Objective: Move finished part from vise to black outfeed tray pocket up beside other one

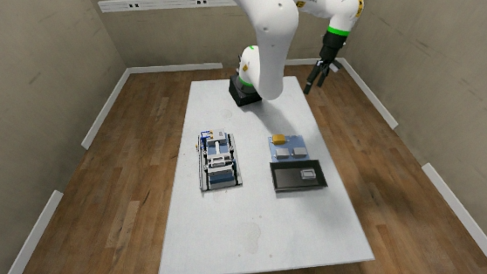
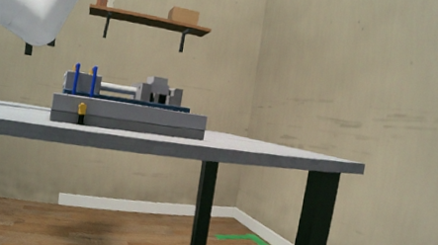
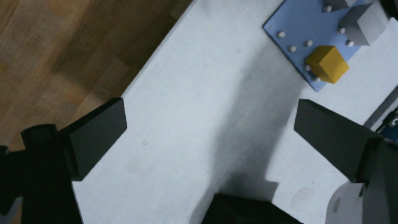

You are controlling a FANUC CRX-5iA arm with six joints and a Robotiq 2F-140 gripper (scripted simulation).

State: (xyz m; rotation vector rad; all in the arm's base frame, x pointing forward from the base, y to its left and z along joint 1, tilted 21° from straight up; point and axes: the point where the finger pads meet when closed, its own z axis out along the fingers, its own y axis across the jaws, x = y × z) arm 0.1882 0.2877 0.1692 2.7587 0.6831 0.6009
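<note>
My gripper is now 170 mm short of the vise screw rod, 550 mm to the left of it and 120 mm above it. The rest, counted from my hand: blue pallet: 210 mm ahead, 190 mm to the right, 200 mm below; orange block: 160 mm ahead, 230 mm to the right, 180 mm below.
</note>
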